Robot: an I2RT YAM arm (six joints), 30 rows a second.
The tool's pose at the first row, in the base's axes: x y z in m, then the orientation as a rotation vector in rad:
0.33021 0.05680 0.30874 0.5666 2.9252 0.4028
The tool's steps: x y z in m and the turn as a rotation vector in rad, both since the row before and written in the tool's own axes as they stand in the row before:
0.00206 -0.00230 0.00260 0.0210 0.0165 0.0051
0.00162 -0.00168 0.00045 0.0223 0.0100 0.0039
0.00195 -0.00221 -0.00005 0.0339 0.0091 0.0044
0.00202 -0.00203 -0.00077 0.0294 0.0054 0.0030
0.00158 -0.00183 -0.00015 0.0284 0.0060 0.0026
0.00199 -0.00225 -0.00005 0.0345 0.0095 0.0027
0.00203 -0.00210 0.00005 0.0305 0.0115 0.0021
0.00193 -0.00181 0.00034 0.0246 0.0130 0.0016
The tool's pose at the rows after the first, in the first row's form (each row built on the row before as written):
0.32799 0.05614 0.30544 0.5764 2.9477 0.3796
0.32597 0.05536 0.30446 0.5847 2.9644 0.3515
0.32337 0.05411 0.30387 0.5950 2.9837 0.3057
0.32066 0.05292 0.30411 0.6026 2.9977 0.2645
0.31850 0.05185 0.30387 0.6094 3.0115 0.2247
0.31581 0.05057 0.30351 0.6170 3.0298 0.1766
0.31313 0.04945 0.30317 0.6235 3.0484 0.1347
0.31066 0.04858 0.30265 0.6290 3.0666 0.1018

